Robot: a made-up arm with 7 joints.
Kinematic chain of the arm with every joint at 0, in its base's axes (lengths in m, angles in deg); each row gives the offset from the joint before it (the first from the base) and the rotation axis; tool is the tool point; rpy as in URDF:
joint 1: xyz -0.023 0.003 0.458 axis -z
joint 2: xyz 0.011 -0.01 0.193 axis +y
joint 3: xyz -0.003 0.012 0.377 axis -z
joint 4: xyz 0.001 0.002 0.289 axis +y
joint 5: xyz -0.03 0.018 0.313 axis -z
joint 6: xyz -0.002 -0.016 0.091 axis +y
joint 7: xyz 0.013 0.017 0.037 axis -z
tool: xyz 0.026 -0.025 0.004 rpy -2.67 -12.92 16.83
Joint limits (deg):
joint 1: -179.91..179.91
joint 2: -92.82..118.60
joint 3: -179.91..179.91
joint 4: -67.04..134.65
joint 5: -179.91..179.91
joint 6: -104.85..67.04
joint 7: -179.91..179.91
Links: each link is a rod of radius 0.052 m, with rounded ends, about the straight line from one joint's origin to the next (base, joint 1, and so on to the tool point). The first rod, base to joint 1, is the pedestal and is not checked.
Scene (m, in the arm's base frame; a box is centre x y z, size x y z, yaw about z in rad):
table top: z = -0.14
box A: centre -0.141 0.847 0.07 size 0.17 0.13 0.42 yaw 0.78
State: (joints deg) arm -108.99 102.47 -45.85 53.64 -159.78 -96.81 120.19
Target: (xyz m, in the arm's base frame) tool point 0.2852 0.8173 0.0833
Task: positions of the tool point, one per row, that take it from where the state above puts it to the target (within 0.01 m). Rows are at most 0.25 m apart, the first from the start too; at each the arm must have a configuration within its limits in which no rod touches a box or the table.
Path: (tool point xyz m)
1: -0.5011 0.8186 0.3545
2: -0.4574 0.9131 0.4570
3: -0.3859 0.9866 0.5617
4: -0.2909 1.0350 0.6602
5: -0.1330 1.0495 0.5149
6: 0.0254 1.0176 0.3667
7: 0.1699 0.9385 0.2211
8: 0.2852 0.8173 0.0834

